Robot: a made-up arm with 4 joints.
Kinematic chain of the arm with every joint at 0, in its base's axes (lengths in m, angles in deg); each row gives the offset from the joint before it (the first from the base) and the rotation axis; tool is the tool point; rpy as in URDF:
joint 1: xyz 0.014 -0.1 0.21 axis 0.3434 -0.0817 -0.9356
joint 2: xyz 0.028 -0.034 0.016 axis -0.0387 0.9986 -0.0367
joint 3: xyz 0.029 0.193 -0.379 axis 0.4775 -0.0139 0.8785
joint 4: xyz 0 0.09 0.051 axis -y
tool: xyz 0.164 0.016 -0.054 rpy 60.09 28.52 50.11
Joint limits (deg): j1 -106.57..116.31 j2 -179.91..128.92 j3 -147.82..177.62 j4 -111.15..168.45
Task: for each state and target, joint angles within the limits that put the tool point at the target. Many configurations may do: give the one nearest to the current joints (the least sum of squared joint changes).
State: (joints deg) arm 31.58 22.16 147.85 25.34
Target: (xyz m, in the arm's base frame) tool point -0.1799 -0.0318 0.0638
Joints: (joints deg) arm -7.19 32.54 163.43 -5.44
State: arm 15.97 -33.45 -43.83 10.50
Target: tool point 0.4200 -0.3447 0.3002
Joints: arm 49.57 -65.62 -47.39 9.37
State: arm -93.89 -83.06 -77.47 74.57
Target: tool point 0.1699 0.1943 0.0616
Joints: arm -56.71 -40.32 -96.44 42.19
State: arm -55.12 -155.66 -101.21 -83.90
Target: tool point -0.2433 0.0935 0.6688
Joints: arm -75.46 -179.91 -76.41 -72.24
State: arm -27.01 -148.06 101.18 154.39
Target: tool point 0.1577 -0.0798 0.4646
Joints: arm -12.27 -151.12 102.87 150.64
